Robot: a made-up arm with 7 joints. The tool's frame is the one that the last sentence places.
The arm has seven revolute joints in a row. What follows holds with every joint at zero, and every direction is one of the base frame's. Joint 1 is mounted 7 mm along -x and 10 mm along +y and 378 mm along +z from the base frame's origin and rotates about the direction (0, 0.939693, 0.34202). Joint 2 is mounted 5 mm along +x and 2 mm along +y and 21 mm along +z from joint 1 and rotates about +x. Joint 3 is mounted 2 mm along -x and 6 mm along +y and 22 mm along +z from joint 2 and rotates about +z. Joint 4 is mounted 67 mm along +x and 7 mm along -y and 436 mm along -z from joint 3 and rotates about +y. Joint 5 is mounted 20 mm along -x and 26 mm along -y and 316 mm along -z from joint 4 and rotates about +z. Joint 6 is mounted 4 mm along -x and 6 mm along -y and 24 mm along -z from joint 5 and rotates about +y. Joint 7 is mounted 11 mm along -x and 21 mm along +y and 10 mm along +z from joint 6 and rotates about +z. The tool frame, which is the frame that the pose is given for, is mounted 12 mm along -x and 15 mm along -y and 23 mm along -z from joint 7; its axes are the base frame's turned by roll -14.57, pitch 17.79 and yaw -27.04 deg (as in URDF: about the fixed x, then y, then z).
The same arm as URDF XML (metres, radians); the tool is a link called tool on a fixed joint. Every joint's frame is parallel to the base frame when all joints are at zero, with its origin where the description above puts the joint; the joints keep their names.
<robot name="arm">
  <joint name="joint 1" type="continuous">
    <parent link="base_link"/>
    <child link="link1"/>
    <origin xyz="-0.007 0.01 0.378" rpy="0 0 0"/>
    <axis xyz="0 0.9397 0.342"/>
  </joint>
  <joint name="joint 2" type="continuous">
    <parent link="link1"/>
    <child link="link2"/>
    <origin xyz="0.005 0.002 0.021" rpy="0 0 0"/>
    <axis xyz="1 0 0"/>
  </joint>
  <joint name="joint 3" type="continuous">
    <parent link="link2"/>
    <child link="link3"/>
    <origin xyz="-0.002 0.006 0.022" rpy="0 0 0"/>
    <axis xyz="0 0 1"/>
  </joint>
  <joint name="joint 4" type="continuous">
    <parent link="link3"/>
    <child link="link4"/>
    <origin xyz="0.067 -0.007 -0.436" rpy="0 0 0"/>
    <axis xyz="0 1 0"/>
  </joint>
  <joint name="joint 5" type="continuous">
    <parent link="link4"/>
    <child link="link5"/>
    <origin xyz="-0.02 -0.026 -0.316" rpy="0 0 0"/>
    <axis xyz="0 0 1"/>
  </joint>
  <joint name="joint 6" type="continuous">
    <parent link="link5"/>
    <child link="link6"/>
    <origin xyz="-0.004 -0.006 -0.024" rpy="0 0 0"/>
    <axis xyz="0 1 0"/>
  </joint>
  <joint name="joint 7" type="continuous">
    <parent link="link6"/>
    <child link="link7"/>
    <origin xyz="-0.011 0.021 0.01" rpy="0 0 0"/>
    <axis xyz="0 0 1"/>
  </joint>
  <joint name="tool_joint" type="fixed">
    <parent link="link7"/>
    <child link="tool"/>
    <origin xyz="-0.012 -0.015 -0.023" rpy="-0.2543 0.3105 -0.4719"/>
  </joint>
  <link name="base_link"/>
  <link name="link1"/>
  <link name="link2"/>
  <link name="link3"/>
  <link name="link4"/>
  <link name="link5"/>
  <link name="link6"/>
  <link name="link7"/>
  <link name="tool"/>
</robot>

